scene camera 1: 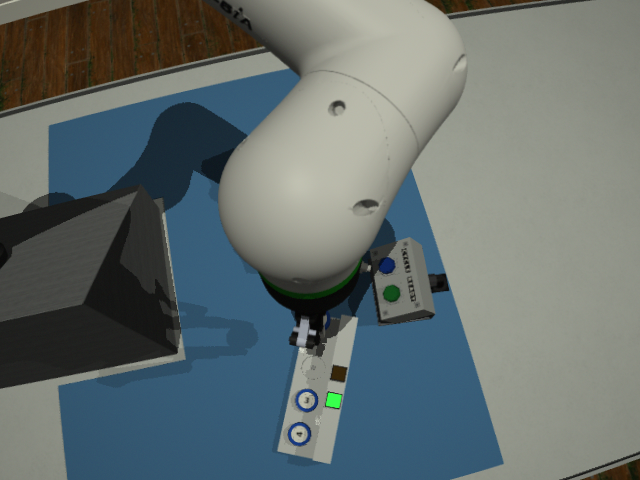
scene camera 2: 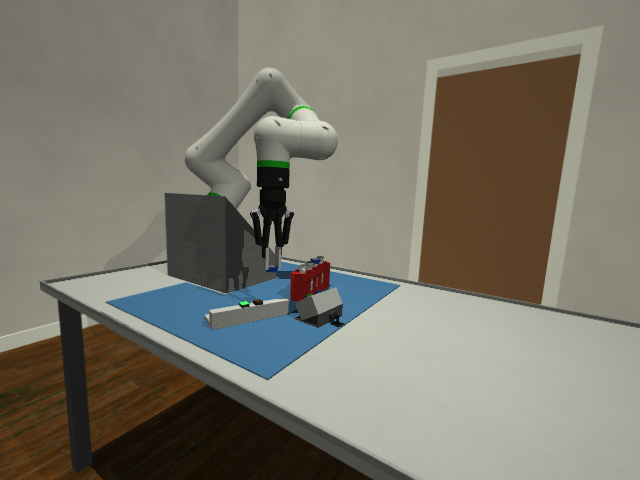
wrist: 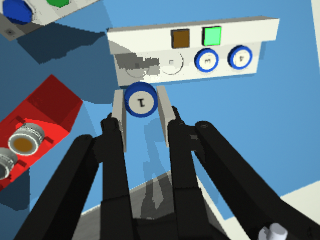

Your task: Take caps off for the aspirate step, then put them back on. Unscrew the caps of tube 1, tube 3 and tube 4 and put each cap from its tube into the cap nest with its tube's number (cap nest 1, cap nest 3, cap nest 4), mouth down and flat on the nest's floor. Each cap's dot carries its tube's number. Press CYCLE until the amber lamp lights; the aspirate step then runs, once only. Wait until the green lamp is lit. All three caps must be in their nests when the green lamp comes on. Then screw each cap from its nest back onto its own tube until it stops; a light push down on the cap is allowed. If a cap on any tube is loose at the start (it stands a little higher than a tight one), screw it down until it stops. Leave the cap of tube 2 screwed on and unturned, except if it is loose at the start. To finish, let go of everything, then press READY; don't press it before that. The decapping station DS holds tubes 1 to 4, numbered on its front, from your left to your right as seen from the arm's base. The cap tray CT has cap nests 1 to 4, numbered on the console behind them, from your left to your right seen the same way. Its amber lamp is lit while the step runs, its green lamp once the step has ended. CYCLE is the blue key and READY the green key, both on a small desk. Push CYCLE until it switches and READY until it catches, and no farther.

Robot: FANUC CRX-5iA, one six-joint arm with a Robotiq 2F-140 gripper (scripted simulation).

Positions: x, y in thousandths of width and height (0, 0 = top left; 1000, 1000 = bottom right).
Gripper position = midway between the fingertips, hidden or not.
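Scene camera 1 shows a small desk (scene camera 1: 641, 574). Scene camera 2 shows the desk (scene camera 2: 495, 647) together with my gripper (scene camera 2: 424, 559). The wrist view shows my gripper (wrist: 442, 419).
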